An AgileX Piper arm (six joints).
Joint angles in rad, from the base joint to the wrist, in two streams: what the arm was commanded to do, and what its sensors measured. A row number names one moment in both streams.
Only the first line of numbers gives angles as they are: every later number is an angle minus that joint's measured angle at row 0.
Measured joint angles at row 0: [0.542 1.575 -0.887 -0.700 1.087 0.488]
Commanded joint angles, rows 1 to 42: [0.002 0.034 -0.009 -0.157 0.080 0.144]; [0.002 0.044 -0.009 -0.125 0.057 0.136]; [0.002 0.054 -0.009 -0.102 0.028 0.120]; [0.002 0.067 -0.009 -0.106 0.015 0.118]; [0.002 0.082 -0.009 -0.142 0.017 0.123]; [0.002 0.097 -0.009 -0.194 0.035 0.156]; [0.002 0.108 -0.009 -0.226 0.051 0.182]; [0.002 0.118 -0.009 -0.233 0.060 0.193]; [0.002 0.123 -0.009 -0.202 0.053 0.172]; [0.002 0.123 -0.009 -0.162 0.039 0.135]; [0.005 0.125 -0.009 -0.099 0.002 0.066]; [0.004 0.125 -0.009 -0.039 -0.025 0.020]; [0.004 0.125 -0.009 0.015 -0.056 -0.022]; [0.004 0.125 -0.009 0.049 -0.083 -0.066]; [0.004 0.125 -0.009 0.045 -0.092 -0.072]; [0.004 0.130 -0.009 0.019 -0.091 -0.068]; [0.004 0.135 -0.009 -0.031 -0.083 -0.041]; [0.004 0.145 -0.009 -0.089 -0.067 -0.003]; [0.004 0.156 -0.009 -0.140 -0.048 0.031]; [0.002 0.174 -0.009 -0.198 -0.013 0.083]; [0.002 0.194 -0.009 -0.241 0.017 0.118]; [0.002 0.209 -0.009 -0.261 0.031 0.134]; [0.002 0.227 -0.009 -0.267 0.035 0.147]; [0.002 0.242 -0.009 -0.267 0.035 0.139]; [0.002 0.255 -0.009 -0.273 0.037 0.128]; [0.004 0.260 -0.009 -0.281 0.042 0.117]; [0.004 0.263 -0.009 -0.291 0.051 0.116]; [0.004 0.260 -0.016 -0.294 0.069 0.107]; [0.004 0.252 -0.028 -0.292 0.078 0.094]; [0.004 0.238 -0.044 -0.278 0.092 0.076]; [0.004 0.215 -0.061 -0.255 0.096 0.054]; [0.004 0.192 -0.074 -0.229 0.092 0.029]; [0.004 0.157 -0.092 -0.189 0.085 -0.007]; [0.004 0.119 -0.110 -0.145 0.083 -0.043]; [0.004 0.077 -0.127 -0.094 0.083 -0.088]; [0.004 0.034 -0.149 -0.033 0.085 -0.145]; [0.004 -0.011 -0.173 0.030 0.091 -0.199]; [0.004 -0.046 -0.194 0.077 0.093 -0.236]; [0.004 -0.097 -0.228 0.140 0.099 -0.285]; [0.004 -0.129 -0.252 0.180 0.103 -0.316]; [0.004 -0.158 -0.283 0.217 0.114 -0.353]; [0.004 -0.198 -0.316 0.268 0.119 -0.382]
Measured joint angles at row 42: [0.003 -0.060 -0.208 0.097 0.082 -0.239]
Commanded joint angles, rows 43 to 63: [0.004 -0.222 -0.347 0.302 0.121 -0.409]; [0.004 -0.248 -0.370 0.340 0.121 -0.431]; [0.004 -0.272 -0.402 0.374 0.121 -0.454]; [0.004 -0.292 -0.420 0.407 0.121 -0.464]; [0.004 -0.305 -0.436 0.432 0.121 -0.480]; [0.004 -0.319 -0.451 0.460 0.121 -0.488]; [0.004 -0.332 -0.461 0.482 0.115 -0.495]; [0.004 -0.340 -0.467 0.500 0.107 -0.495]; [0.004 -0.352 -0.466 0.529 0.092 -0.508]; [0.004 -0.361 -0.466 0.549 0.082 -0.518]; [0.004 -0.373 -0.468 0.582 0.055 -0.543]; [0.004 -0.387 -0.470 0.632 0.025 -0.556]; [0.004 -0.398 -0.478 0.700 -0.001 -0.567]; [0.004 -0.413 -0.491 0.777 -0.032 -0.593]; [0.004 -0.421 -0.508 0.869 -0.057 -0.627]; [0.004 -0.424 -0.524 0.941 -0.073 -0.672]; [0.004 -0.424 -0.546 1.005 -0.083 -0.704]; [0.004 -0.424 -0.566 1.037 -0.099 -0.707]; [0.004 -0.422 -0.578 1.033 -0.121 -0.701]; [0.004 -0.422 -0.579 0.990 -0.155 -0.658]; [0.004 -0.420 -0.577 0.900 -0.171 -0.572]
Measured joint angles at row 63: [0.003 -0.412 -0.548 0.970 -0.056 -0.671]
